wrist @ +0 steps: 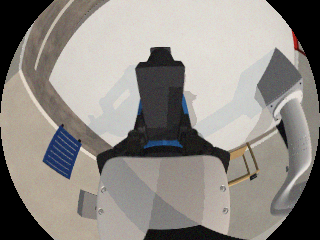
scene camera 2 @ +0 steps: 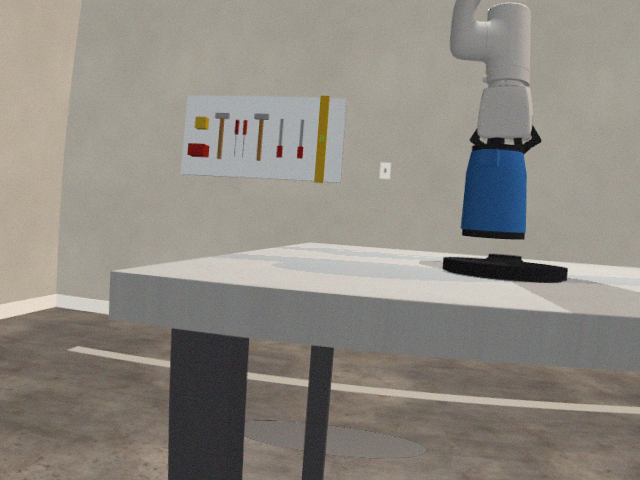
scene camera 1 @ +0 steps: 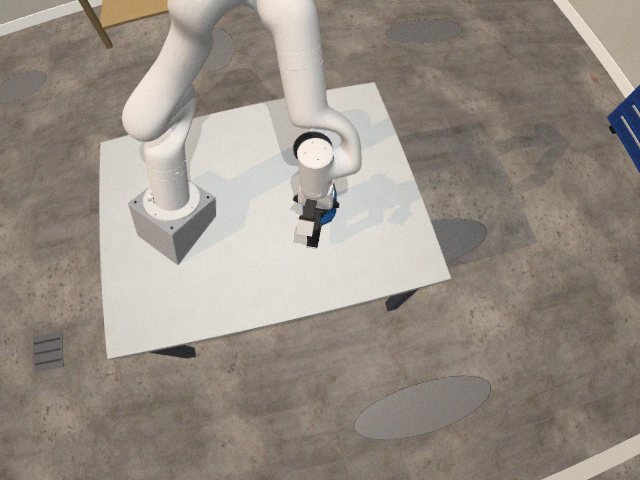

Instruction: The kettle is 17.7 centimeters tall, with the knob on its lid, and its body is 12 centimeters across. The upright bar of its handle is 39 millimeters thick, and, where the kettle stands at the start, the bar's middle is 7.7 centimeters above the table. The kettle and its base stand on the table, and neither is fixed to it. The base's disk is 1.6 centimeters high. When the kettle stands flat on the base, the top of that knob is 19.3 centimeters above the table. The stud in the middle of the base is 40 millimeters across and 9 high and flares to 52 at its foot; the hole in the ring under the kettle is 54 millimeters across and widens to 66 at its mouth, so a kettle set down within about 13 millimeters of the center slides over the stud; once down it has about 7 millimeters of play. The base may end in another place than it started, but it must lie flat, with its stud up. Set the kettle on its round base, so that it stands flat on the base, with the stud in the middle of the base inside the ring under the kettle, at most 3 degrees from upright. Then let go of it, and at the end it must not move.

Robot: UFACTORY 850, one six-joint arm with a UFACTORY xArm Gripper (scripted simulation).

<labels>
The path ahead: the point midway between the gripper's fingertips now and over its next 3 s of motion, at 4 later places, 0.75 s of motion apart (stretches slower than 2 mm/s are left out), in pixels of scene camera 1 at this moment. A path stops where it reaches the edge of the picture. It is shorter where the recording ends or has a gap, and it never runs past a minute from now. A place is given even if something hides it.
The gripper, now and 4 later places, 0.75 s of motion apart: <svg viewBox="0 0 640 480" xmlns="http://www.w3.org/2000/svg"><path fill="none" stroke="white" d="M316 212L315 207L314 192L312 171L310 154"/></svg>
</labels>
